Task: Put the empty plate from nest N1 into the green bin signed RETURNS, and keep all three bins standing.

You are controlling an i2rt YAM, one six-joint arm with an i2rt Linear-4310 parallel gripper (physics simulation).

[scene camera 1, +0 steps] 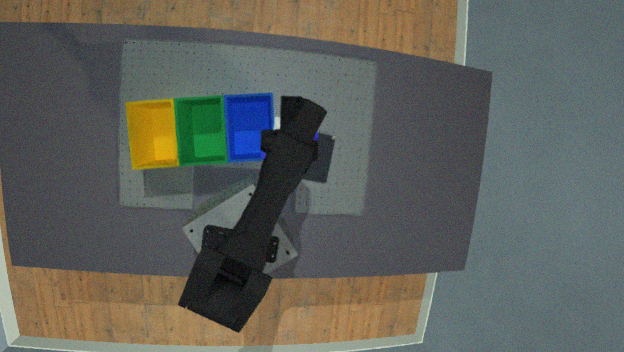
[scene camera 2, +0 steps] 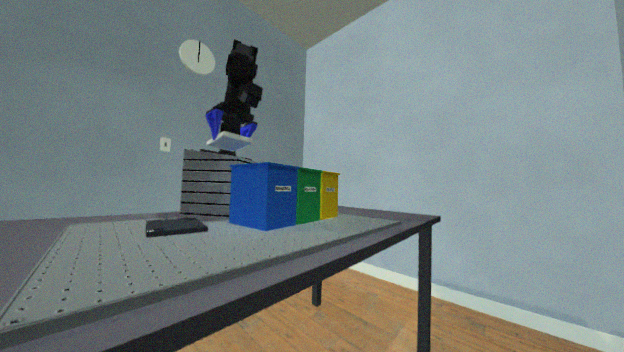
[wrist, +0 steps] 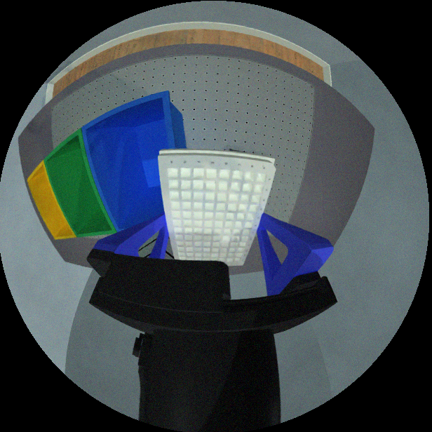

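Pixels of known places: gripper, fingertip midpoint: (scene camera 2: 229, 144); arm's base, link origin: (scene camera 2: 226, 157).
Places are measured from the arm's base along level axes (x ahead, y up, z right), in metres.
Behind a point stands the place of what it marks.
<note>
The white plate (scene camera 2: 229, 141) @[y 0.003, x 0.309, z 0.085 m] (wrist: 215, 205), with a grid of square wells, is held between the blue fingers of my gripper (scene camera 2: 231, 133) @[y 0.001, x 0.285, z 0.077 m] (wrist: 212, 216). It is above the table, to the right of the blue bin in the wrist view. In scene camera 1 the arm hides most of the plate and fingers. The green bin (scene camera 1: 201, 130) @[y -0.233, x 0.265, z -0.185 m] (scene camera 2: 309, 197) @[y -0.151, x 0.354, z -0.171 m] (wrist: 75, 187) stands upright between the blue bin (scene camera 1: 250, 127) @[y -0.233, x 0.304, z -0.031 m] (scene camera 2: 262, 197) @[y -0.148, x 0.382, z 0.014 m] (wrist: 127, 165) and the yellow bin (scene camera 1: 151, 132) @[y -0.218, x 0.230, z -0.340 m] (scene camera 2: 329, 196) @[y -0.150, x 0.321, z -0.298 m] (wrist: 50, 202), which also stand upright. The bin labels are too blurred to read.
A dark flat nest block (scene camera 1: 322, 160) @[y -0.223, x 0.243, z 0.224 m] (scene camera 2: 176, 226) @[y -0.223, x 0.293, z 0.195 m] lies on the perforated board (scene camera 1: 345, 110) @[y -0.234, x 0.425, z 0.270 m] (scene camera 2: 165, 270) @[y -0.235, x 0.549, z 0.231 m] (wrist: 250, 105), right of the blue bin in scene camera 1. The arm's ribbed pedestal (scene camera 2: 205, 185) @[y -0.122, x 0.071, z 0.090 m] stands behind the bins in scene camera 2.
</note>
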